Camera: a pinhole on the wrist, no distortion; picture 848 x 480 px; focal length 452.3 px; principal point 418.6 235.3 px. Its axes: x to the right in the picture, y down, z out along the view. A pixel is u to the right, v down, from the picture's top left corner.
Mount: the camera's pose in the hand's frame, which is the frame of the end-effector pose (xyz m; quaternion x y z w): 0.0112 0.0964 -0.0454 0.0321 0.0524 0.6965 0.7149
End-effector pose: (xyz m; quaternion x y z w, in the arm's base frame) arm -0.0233 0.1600 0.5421 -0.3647 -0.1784 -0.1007 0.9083
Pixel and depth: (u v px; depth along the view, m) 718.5 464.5 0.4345
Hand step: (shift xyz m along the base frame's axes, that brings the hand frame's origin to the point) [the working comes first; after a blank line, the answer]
In the camera's frame: 0.2881 0.2202 0.4345

-0.1111 0.5765 -0.0406
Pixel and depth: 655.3 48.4 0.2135
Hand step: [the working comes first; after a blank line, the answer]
In the camera's frame: 0.1117 -0.0882 0.2135

0.1443 0.2508 0.0203
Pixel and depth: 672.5 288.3 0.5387
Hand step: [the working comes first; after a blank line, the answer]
In the camera's frame: 0.3024 0.0631 0.5387

0.0263 0.6356 0.0750
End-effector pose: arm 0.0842 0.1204 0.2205 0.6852 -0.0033 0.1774 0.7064
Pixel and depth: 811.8 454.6 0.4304
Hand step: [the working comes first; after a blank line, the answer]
In the camera's frame: 0.3742 0.2087 0.4304

-0.1570 -0.4174 0.4621
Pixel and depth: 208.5 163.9 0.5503
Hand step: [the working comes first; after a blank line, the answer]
In the camera's frame: -0.2556 -0.0869 0.5503

0.3033 -0.4439 -0.0724
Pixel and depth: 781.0 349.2 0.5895
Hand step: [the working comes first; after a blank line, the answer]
In the camera's frame: 0.4723 0.1485 0.5895

-0.0714 -0.5408 0.5887
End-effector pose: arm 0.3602 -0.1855 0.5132 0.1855 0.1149 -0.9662 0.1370
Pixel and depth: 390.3 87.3 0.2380
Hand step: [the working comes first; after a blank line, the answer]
In the camera's frame: -0.0149 -0.0779 0.2380

-0.1373 -0.1559 0.1045
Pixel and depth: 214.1 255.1 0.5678
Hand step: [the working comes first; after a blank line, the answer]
In the camera's frame: -0.2567 0.0249 0.5678

-0.2603 -0.0202 0.4843
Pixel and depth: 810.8 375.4 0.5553
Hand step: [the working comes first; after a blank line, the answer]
In the camera's frame: 0.4815 0.1720 0.5553

0.0891 -0.6807 0.3924
